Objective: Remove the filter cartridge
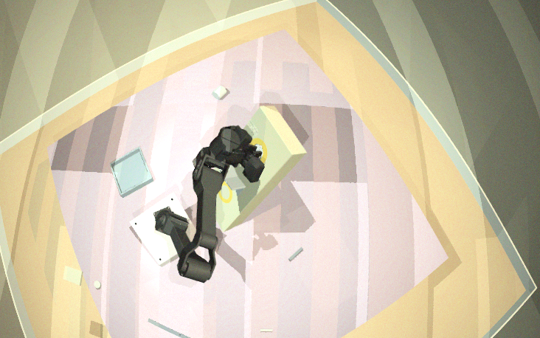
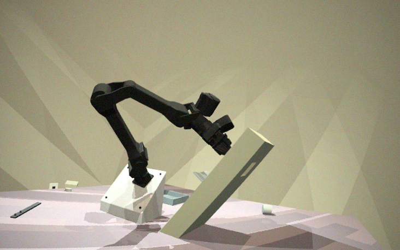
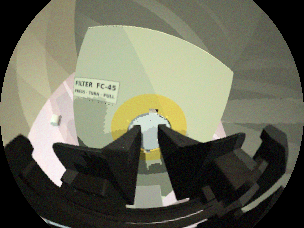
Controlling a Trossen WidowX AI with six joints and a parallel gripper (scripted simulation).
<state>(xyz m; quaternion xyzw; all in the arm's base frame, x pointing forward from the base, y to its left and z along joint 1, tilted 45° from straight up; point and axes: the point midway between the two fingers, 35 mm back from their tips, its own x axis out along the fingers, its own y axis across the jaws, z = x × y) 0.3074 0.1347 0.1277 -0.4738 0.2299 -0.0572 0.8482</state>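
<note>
Right now my gripper tip is 1 cm short of the white round cartridge and 1 cm above it. Round my gripper tip: blue tray 42 cm behind, 27 cm to the left, 25 cm below; then grey bar 1 cm behind, 28 cm to the right, 25 cm below; then pale green panel 4 cm behind, 8 cm below.
</note>
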